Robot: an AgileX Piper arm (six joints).
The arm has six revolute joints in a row. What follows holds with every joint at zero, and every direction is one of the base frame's.
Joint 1 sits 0.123 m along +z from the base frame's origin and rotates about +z.
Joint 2 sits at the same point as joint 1 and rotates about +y.
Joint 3 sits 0.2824 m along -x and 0.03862 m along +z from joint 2 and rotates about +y.
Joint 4 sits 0.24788 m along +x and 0.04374 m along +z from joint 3 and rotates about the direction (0.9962, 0, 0.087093).
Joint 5 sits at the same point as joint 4 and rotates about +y.
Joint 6 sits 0.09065 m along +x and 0.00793 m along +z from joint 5 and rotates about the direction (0.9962, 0, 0.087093).
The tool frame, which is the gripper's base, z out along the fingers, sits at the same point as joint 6; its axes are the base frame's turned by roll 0, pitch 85.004 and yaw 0 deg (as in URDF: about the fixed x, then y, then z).
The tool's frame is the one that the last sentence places.
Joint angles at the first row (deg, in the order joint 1, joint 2, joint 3, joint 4, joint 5, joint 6):
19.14 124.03 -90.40 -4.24 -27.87 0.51
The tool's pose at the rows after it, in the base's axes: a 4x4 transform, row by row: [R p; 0 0 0 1], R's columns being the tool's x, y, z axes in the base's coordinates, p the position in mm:
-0.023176 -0.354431 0.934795 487.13; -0.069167 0.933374 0.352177 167.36; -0.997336 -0.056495 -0.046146 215.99; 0 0 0 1
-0.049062 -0.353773 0.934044 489.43; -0.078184 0.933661 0.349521 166.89; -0.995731 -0.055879 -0.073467 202.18; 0 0 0 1
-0.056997 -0.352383 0.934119 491.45; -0.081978 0.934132 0.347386 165.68; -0.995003 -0.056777 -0.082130 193.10; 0 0 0 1
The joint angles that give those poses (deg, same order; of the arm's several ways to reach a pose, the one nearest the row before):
18.60 125.98 -90.40 -4.35 -28.00 0.51
18.47 127.46 -90.31 -4.35 -28.00 0.48
18.26 128.57 -90.31 -4.46 -28.62 0.48

